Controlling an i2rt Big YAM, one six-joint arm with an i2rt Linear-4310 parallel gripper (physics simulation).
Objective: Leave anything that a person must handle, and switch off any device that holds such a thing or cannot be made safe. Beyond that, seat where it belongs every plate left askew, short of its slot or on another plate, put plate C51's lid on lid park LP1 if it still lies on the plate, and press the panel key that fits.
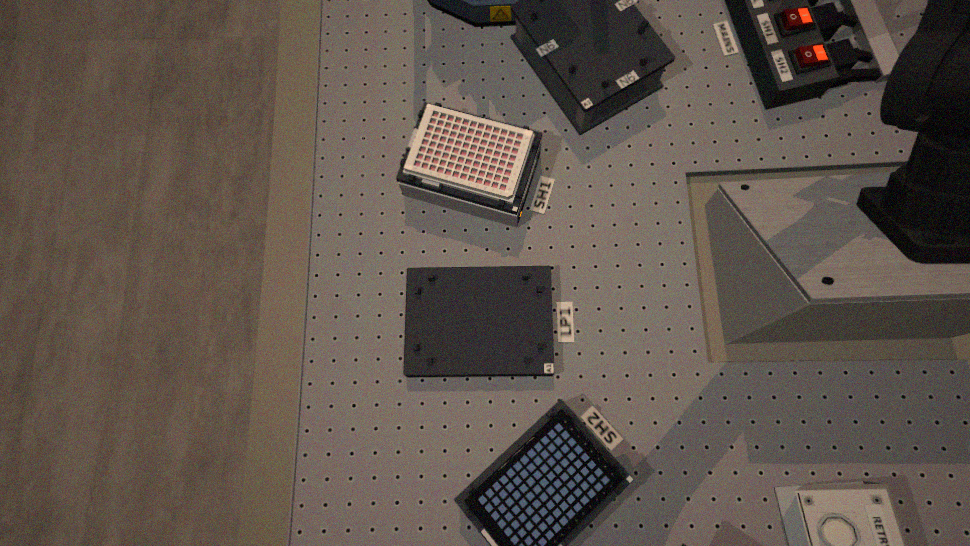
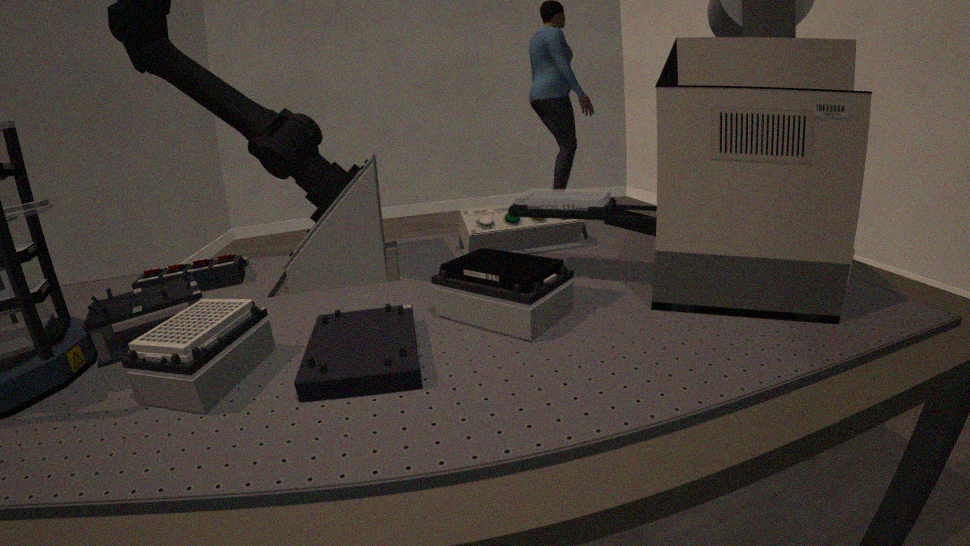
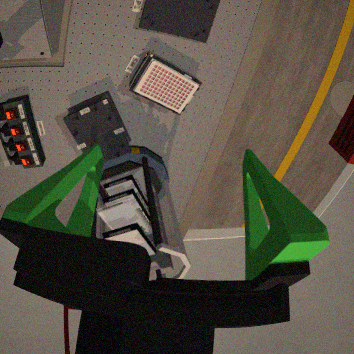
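Seen in the pictures: gripper, fingertip midpoint: (image 3: 169,152); arm's base, origin of the base link: (image 1: 935,229) (image 2: 338,195).
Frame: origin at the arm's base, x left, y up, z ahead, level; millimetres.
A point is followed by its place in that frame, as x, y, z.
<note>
My gripper (image 3: 169,152) @(-40, 316, 344) is open and empty, high above the rack tower (image 3: 153,200) @(-324, 80, 434) with several light plates on its shelves. A white plate with pink wells (image 1: 468,152) @(-105, -60, 427) (image 2: 196,322) @(-104, -62, 429) (image 3: 166,86) @(-106, -62, 426) lies on shaker SH1 (image 1: 461,203) @(-59, -96, 436) (image 2: 166,390) @(-121, -104, 497), with black nest showing along two sides; whether it is fully down is unclear. A black plate with blue wells (image 1: 543,484) @(239, -67, 341) (image 2: 502,264) @(244, -62, 343) is on shaker SH2 (image 2: 485,312) @(215, -104, 382). Lid park LP1 (image 1: 478,320) @(75, -106, 412) (image 2: 363,345) @(79, -105, 431) (image 3: 177,17) @(56, -105, 410) bears nothing. Nest N6 (image 1: 593,54) @(-234, -69, 289) (image 3: 97,120) @(-223, -69, 286) is bare. MAINS switches SH1 (image 1: 795,18) @(-281, -77, 62) and SH2 (image 1: 811,54) @(-235, -79, 47) glow orange. Plate C51 cannot be identified.
The key panel (image 1: 848,495) @(232, -60, 71) (image 2: 522,234) @(328, -92, 87) stands behind SH2. A clear-topped plate (image 2: 563,198) @(349, -2, 261) rests on a dark fork reaching from the tall beige device (image 2: 760,196) @(532, 22, 451). The switch strip (image 2: 190,274) @(-287, -93, 103) (image 3: 22,135) @(-302, -89, 76) is near the arm base (image 2: 339,250) @(15, -72, 144). A person (image 2: 551,67) stands behind the table.
</note>
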